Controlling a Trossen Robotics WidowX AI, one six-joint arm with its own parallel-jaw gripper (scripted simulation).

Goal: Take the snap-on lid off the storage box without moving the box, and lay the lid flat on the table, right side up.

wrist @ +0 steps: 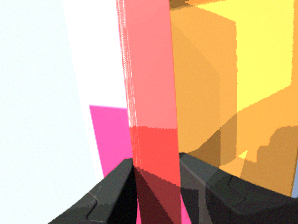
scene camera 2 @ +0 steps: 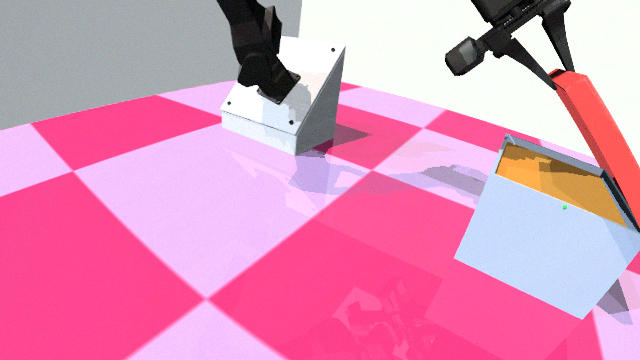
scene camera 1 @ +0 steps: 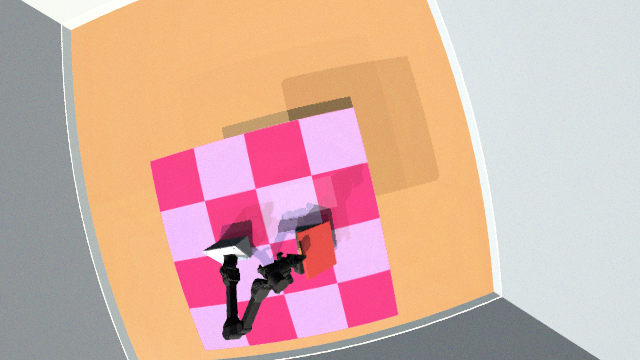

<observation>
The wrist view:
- my gripper
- red lid: held by my gripper
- storage box
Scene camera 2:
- my gripper
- storage box
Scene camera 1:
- red lid
</observation>
